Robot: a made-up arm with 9 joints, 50 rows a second.
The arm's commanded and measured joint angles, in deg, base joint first. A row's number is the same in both.
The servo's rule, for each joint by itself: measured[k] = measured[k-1] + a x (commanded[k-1-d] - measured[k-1]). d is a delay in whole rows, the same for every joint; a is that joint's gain. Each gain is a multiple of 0.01, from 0.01 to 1. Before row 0 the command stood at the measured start. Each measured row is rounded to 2 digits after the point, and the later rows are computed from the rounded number. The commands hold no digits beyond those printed.
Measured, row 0:
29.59, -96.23, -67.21, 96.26, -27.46, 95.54, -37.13, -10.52, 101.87
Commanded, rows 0 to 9:
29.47, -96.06, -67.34, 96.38, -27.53, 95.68, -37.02, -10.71, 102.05
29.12, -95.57, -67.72, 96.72, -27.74, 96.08, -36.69, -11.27, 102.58
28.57, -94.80, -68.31, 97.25, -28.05, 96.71, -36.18, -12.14, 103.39
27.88, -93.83, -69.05, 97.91, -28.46, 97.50, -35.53, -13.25, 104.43
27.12, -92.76, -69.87, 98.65, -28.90, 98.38, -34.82, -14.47, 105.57
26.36, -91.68, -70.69, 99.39, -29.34, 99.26, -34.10, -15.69, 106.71
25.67, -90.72, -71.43, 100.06, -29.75, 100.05, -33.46, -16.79, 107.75
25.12, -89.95, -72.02, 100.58, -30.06, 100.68, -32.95, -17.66, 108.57
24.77, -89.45, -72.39, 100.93, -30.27, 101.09, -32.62, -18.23, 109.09
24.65, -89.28, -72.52, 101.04, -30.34, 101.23, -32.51, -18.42, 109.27
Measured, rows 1 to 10:
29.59, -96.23, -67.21, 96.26, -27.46, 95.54, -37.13, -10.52, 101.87
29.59, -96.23, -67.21, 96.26, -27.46, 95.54, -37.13, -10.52, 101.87
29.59, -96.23, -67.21, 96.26, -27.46, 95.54, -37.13, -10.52, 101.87
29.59, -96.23, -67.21, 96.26, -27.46, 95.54, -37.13, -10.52, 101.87
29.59, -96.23, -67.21, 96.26, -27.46, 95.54, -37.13, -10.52, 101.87
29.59, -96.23, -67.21, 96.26, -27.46, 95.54, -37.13, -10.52, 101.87
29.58, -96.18, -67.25, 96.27, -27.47, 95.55, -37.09, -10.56, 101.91
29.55, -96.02, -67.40, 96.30, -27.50, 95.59, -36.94, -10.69, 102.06
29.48, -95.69, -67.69, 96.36, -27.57, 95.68, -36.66, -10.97, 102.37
29.37, -95.19, -68.13, 96.45, -27.68, 95.83, -36.24, -11.40, 102.84
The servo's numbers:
d 6
a 0.07 0.27 0.32 0.06 0.12 0.08 0.37 0.19 0.23

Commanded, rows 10 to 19:
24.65, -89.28, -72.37, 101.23, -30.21, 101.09, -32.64, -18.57, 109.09
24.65, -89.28, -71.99, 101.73, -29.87, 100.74, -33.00, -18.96, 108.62
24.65, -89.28, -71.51, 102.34, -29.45, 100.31, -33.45, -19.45, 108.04
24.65, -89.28, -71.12, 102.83, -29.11, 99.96, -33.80, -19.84, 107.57
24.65, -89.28, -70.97, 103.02, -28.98, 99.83, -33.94, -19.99, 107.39
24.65, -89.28, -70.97, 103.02, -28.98, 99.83, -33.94, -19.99, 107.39
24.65, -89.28, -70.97, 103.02, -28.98, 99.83, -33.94, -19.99, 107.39
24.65, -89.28, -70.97, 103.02, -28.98, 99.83, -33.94, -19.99, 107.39
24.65, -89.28, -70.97, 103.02, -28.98, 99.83, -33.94, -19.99, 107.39
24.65, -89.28, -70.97, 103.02, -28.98, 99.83, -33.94, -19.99, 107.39
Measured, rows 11 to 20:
29.21, -94.53, -68.69, 96.58, -27.83, 96.03, -35.71, -11.98, 103.47
29.01, -93.76, -69.33, 96.75, -28.01, 96.29, -35.11, -12.68, 104.22
28.78, -92.94, -70.00, 96.95, -28.22, 96.59, -34.50, -13.46, 105.03
28.52, -92.13, -70.65, 97.17, -28.44, 96.92, -33.93, -14.26, 105.84
28.26, -91.41, -71.21, 97.40, -28.66, 97.25, -33.45, -15.01, 106.59
28.01, -90.83, -71.63, 97.62, -28.86, 97.57, -33.10, -15.66, 107.21
27.77, -90.41, -71.87, 97.84, -29.02, 97.85, -32.93, -16.21, 107.64
27.55, -90.10, -71.91, 98.07, -29.12, 98.08, -32.96, -16.73, 107.87
27.35, -89.88, -71.78, 98.33, -29.16, 98.26, -33.14, -17.25, 107.91
27.16, -89.72, -71.57, 98.60, -29.15, 98.40, -33.38, -17.74, 107.83

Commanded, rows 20 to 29:
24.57, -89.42, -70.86, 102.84, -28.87, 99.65, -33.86, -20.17, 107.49
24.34, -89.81, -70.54, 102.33, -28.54, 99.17, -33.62, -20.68, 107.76
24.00, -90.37, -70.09, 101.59, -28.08, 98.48, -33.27, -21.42, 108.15
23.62, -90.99, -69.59, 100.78, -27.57, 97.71, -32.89, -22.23, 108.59
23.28, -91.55, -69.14, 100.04, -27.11, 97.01, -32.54, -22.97, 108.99
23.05, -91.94, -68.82, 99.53, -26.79, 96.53, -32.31, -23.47, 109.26
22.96, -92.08, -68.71, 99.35, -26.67, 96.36, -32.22, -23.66, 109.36
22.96, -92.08, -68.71, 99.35, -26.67, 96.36, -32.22, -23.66, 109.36
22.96, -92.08, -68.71, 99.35, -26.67, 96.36, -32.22, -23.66, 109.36
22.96, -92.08, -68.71, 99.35, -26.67, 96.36, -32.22, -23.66, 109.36
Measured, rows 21 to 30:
26.98, -89.60, -71.38, 98.87, -29.13, 98.51, -33.59, -18.17, 107.73
26.82, -89.51, -71.25, 99.12, -29.11, 98.62, -33.72, -18.52, 107.65
26.67, -89.45, -71.16, 99.35, -29.09, 98.72, -33.80, -18.80, 107.59
26.53, -89.40, -71.10, 99.57, -29.08, 98.81, -33.85, -19.03, 107.54
26.40, -89.37, -71.06, 99.78, -29.07, 98.89, -33.88, -19.21, 107.51
26.28, -89.35, -71.03, 99.97, -29.06, 98.97, -33.90, -19.36, 107.48
26.16, -89.37, -70.98, 100.14, -29.04, 99.02, -33.89, -19.51, 107.48
26.03, -89.49, -70.84, 100.27, -28.98, 99.03, -33.79, -19.73, 107.54
25.89, -89.73, -70.60, 100.35, -28.87, 98.99, -33.60, -20.05, 107.68
25.73, -90.07, -70.28, 100.38, -28.71, 98.89, -33.34, -20.46, 107.89

